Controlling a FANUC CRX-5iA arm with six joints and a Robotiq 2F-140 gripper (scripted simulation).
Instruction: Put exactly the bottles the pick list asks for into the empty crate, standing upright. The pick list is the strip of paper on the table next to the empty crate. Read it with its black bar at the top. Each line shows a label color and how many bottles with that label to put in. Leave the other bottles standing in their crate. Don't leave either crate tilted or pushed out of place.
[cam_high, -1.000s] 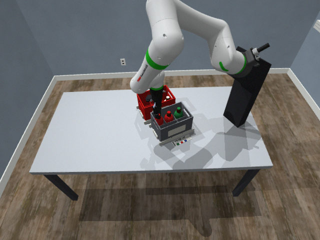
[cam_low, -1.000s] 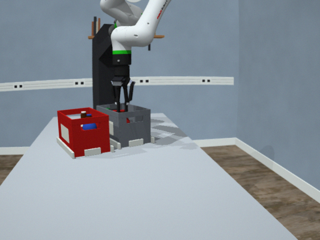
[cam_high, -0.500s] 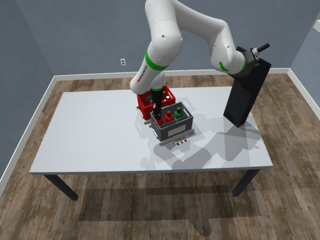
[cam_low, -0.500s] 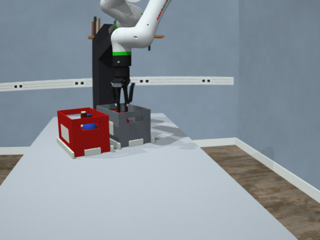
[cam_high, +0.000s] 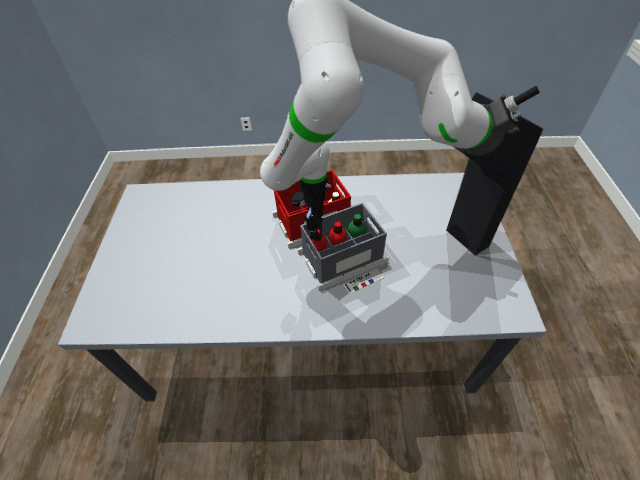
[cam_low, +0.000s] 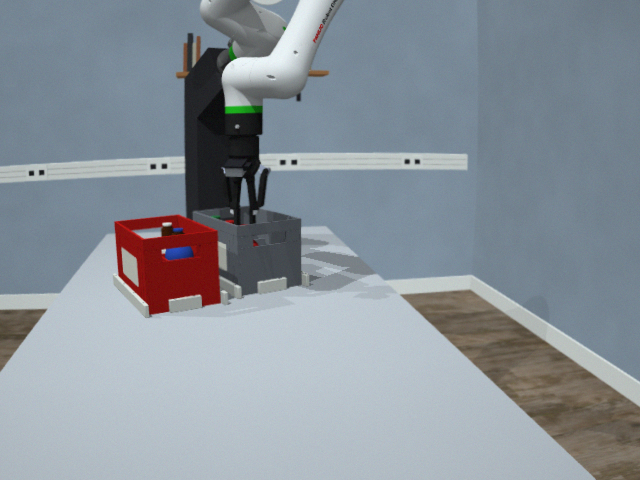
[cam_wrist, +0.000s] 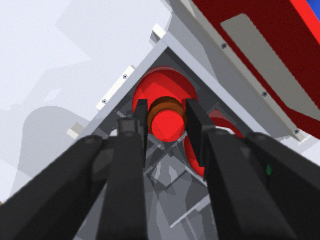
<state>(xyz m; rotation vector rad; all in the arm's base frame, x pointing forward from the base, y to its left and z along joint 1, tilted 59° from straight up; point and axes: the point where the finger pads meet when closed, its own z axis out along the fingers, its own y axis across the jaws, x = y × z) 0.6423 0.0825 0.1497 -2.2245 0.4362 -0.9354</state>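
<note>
My hand is 160 mm to the left of the blue-label bottle, 90 mm above it and 60 mm short of it. The rest, counted from my hand: red bottle (90 mm below, 70 mm behind, 60 mm to the right); then grey crate (100 mm behind, 90 mm below, 30 mm to the right); then green-label bottle (130 mm behind, 120 mm to the right, 90 mm below).
</note>
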